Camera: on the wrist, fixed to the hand. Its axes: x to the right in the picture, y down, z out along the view.
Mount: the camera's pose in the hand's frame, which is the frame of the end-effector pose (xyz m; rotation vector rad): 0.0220 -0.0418 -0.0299 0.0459 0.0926 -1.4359
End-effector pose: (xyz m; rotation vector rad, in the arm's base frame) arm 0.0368 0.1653 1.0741 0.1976 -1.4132 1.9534
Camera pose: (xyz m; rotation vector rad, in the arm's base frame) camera 0.0545 0.2079 1.1057 0.8462 -0.7116 0.7559
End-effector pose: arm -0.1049 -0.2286 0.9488 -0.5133 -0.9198 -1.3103
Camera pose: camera -0.1368 -0.2741 0.9426 0.3914 -1.2699 -2.5292
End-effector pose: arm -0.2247 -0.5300 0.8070 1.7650 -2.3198 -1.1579
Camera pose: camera -0.1855 -0.5685 0.7967 -2.5570 0.5356 0.6630
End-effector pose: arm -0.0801 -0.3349 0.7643 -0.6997 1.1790 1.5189
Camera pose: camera -0.0511 -0.3555 0.7212 -1.2017 0.4587 0.2395
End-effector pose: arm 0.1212 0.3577 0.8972 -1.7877 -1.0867 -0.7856
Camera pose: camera 0.0904 0.3481 0.9429 -0.6608 -2.2619 -1.5668
